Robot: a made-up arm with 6 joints.
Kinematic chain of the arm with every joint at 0, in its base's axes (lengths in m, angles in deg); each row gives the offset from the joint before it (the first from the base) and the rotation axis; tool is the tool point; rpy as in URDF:
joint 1: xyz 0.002 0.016 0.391 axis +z
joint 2: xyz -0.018 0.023 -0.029 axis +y
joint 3: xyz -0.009 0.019 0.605 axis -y
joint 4: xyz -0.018 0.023 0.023 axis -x
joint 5: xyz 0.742 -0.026 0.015 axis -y
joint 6: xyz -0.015 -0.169 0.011 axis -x
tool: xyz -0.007 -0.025 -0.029 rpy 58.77 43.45 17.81
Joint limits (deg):
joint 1: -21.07..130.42
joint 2: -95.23..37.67
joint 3: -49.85..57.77
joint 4: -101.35..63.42
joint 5: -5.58..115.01
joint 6: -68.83..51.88
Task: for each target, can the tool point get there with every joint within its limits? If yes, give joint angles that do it. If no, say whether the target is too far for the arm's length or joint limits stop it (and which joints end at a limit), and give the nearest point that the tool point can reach.
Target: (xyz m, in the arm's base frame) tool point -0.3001 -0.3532 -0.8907
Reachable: no: joint limits stop it (at a limit: joint 1, joint 2, joint 3, joint 4, joint 5) | nearest point -0.1996 0.0953 0.0848 | short by 1.078 m
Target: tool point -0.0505 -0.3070 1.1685
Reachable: yes | joints 84.50 -76.67 5.71 -75.87 13.40 -5.05
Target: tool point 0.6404 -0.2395 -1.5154
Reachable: no: too far | nearest point 0.4419 -0.1118 0.0764 | short by 1.609 m
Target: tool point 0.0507 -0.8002 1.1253
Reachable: yes | joints 91.49 -83.03 34.95 -57.46 15.05 -35.57
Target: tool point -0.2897 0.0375 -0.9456
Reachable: no: joint limits stop it (at a limit: joint 1, joint 2, joint 4, joint 5) | nearest point -0.2583 0.1679 0.0710 | short by 1.025 m
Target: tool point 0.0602 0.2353 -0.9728
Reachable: no: joint limits stop it (at a limit: joint 2, joint 5) | nearest point 0.0784 0.3037 0.0698 | short by 1.045 m
